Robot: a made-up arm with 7 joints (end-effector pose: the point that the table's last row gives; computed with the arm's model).
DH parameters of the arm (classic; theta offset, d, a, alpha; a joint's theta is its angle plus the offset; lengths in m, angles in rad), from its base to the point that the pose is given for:
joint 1: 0 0.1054 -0.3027 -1.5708
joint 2: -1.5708 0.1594 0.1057 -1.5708
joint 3: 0 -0.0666 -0.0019 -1.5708
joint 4: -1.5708 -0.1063 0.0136 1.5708
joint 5: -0.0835 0 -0.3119 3.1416
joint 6: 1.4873 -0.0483 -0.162 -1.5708
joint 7: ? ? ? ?
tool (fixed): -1.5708 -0.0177 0 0
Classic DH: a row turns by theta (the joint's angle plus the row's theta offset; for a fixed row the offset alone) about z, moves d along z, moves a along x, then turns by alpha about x.
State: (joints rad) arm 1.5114 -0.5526 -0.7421 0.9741 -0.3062 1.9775 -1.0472
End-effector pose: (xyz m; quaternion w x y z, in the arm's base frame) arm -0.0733 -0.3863 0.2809 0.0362 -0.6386 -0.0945 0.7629
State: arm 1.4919 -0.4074 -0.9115 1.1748 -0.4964 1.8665 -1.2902
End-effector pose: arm -0.1157 -0.3746 0.3609 0.0850 -0.7363 -0.0039 0.6713
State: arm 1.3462 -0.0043 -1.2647 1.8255 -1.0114 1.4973 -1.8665
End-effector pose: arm -0.3577 -0.2899 0.5006 0.1629 -0.8788 0.0399 0.4468
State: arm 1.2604 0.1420 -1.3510 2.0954 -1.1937 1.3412 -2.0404
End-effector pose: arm -0.4455 -0.2643 0.5276 0.1629 -0.8897 0.0118 0.4264
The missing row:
joint 7: 0 0.305 -0.0185 1.5708
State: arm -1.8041 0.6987 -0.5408 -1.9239 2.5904 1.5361 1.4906
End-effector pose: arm 0.6675 0.2772 0.0869 0.0073 0.1806 0.8765 0.4462
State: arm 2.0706 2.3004 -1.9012 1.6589 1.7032 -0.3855 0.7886
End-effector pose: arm 0.4302 -0.6330 0.5435 0.3934 -0.5077 -0.1065 0.7590
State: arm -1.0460 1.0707 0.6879 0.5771 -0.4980 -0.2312 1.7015
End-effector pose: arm -0.3171 0.7518 0.3594 0.7368 -0.3520 0.4607 -0.3477
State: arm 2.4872 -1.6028 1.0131 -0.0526 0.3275 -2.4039 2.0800
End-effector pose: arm 0.3638 -0.8082 -0.0542 0.3598 -0.5582 0.1110 0.7394
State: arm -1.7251 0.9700 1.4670 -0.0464 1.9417 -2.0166 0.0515
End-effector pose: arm 0.2380 -0.2798 0.0252 0.7095 0.0436 -0.6945 -0.1112
